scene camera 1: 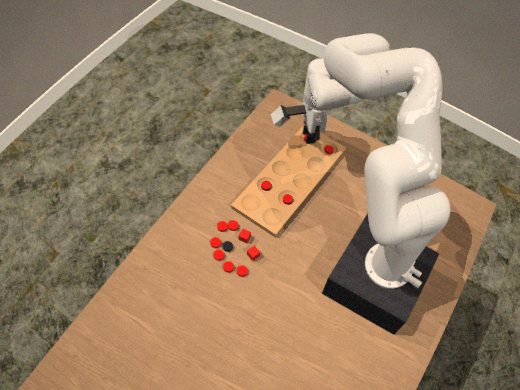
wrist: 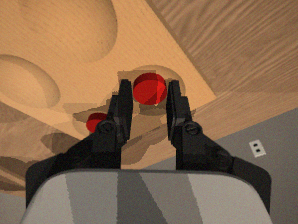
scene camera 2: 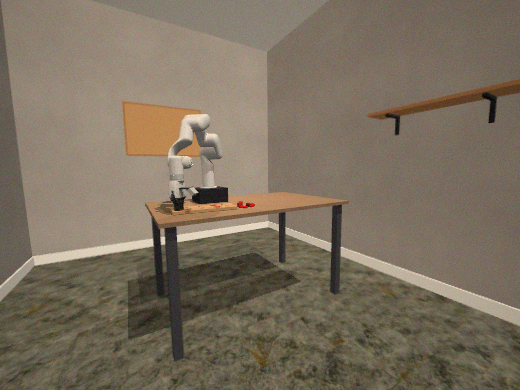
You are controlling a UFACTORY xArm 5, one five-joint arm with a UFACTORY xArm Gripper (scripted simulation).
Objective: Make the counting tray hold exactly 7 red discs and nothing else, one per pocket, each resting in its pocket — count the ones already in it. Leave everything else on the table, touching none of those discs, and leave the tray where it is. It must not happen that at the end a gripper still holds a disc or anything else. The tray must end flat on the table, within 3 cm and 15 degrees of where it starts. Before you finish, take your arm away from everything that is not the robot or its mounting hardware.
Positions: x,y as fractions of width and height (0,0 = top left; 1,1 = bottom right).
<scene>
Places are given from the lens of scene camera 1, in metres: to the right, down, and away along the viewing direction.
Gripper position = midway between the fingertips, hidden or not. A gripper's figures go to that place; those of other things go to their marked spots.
gripper (scene camera 1: 0.60,0.36): 0.15, -0.18, 1.52
wooden counting tray (scene camera 1: 0.57,0.43): 0.11, -0.08, 1.45
</scene>
